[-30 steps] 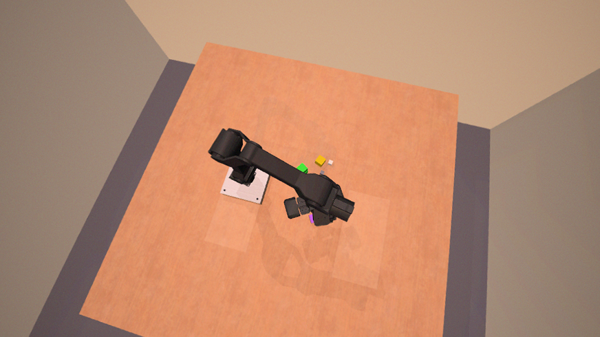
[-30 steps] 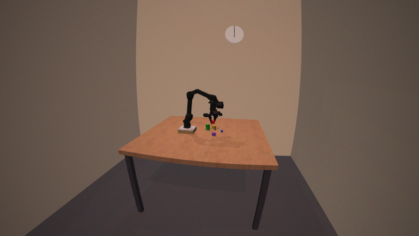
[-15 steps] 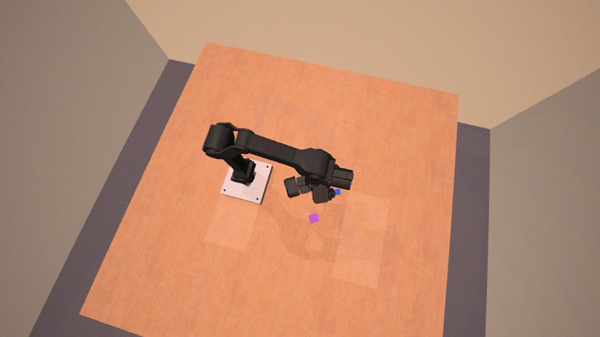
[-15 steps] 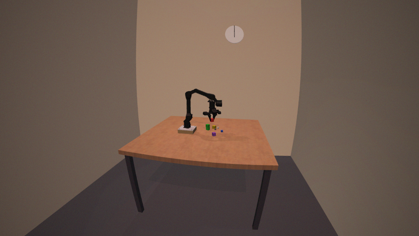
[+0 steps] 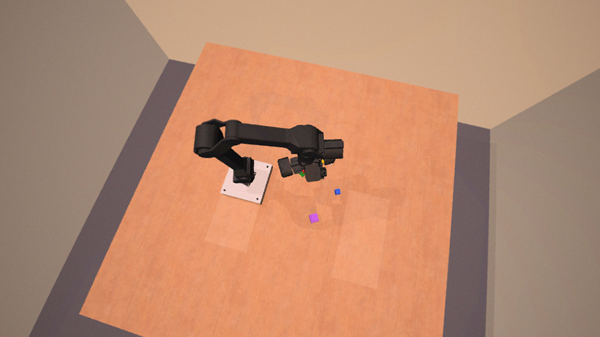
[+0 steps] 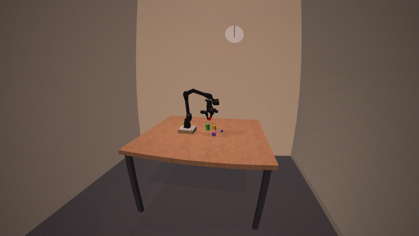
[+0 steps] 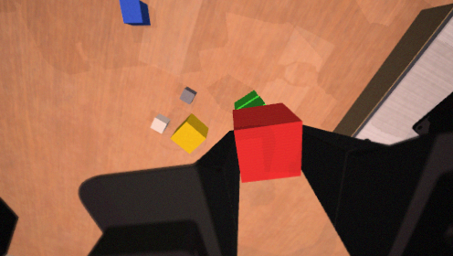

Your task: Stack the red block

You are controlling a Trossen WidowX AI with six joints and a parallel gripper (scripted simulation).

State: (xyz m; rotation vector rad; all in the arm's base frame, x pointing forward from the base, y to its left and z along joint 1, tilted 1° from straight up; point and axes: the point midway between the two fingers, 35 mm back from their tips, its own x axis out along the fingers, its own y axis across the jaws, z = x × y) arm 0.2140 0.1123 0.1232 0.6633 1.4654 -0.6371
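Now: gripper tip 3 cm short of the yellow block, 8 cm to the right of it and 11 cm above it. From my gripper tip the other things lie so: grey block (6 cm ahead, 4 cm to the left, 12 cm below); red block (1 cm above); white block (7 cm ahead, 10 cm to the left, 12 cm below).
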